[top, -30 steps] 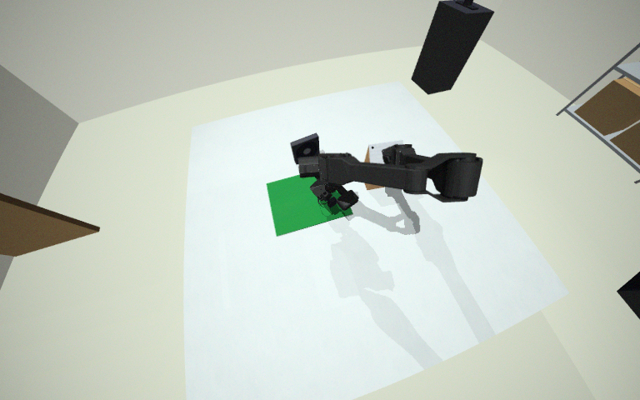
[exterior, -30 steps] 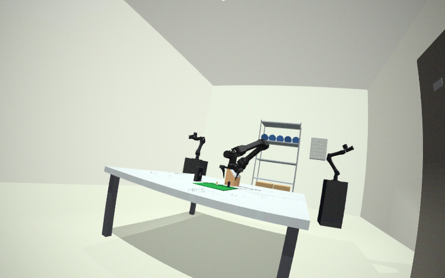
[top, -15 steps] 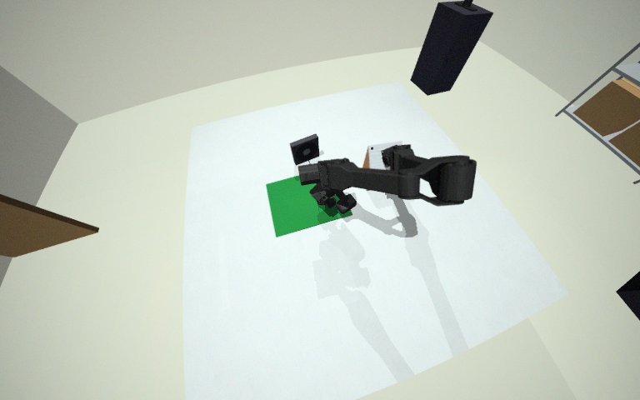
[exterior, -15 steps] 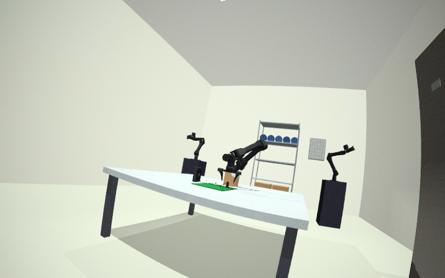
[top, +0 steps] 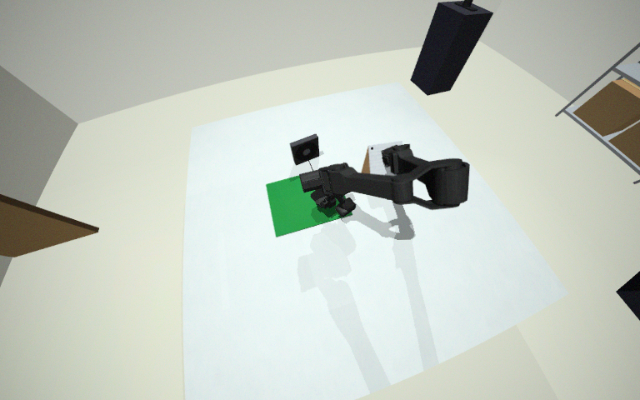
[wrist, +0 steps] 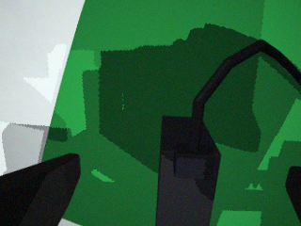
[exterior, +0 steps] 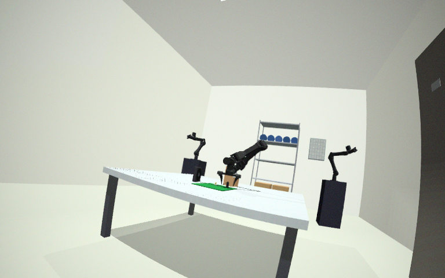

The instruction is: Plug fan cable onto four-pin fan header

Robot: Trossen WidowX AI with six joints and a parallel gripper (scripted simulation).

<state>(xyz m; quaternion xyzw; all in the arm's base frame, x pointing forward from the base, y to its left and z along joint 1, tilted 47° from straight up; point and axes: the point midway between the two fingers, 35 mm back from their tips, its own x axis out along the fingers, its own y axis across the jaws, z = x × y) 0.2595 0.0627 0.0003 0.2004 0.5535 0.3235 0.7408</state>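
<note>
Now: the green board 9 cm ahead of my gripper tip, 6 cm to the right of it and 3 cm below it. Round my gripper tip: black plug (right at my gripper tip); black fan (25 cm to the right, 4 cm above, 2 cm ahead).
</note>
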